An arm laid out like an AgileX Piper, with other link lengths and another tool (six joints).
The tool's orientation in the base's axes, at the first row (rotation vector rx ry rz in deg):
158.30 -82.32 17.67
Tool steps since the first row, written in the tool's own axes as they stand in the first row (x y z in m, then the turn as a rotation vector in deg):
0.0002 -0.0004 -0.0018 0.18 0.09 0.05
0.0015 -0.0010 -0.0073 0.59 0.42 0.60
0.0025 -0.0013 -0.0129 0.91 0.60 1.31
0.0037 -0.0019 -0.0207 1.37 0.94 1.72
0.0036 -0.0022 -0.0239 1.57 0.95 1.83
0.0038 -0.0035 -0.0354 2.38 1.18 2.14
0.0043 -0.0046 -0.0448 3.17 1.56 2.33
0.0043 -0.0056 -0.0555 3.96 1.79 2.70
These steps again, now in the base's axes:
0.0001 0.0003 0.0018 0.04 -0.20 -0.02
0.0004 0.0001 0.0075 0.09 -0.78 -0.52
0.0003 0.0000 0.0132 0.24 -1.22 -1.17
0.0001 0.0002 0.0211 0.29 -1.83 -1.52
-0.0002 0.0008 0.0243 0.41 -2.01 -1.59
-0.0010 0.0025 0.0357 0.73 -2.83 -1.76
-0.0014 0.0037 0.0451 0.90 -3.70 -1.84
-0.0024 0.0054 0.0556 1.22 -4.51 -2.08

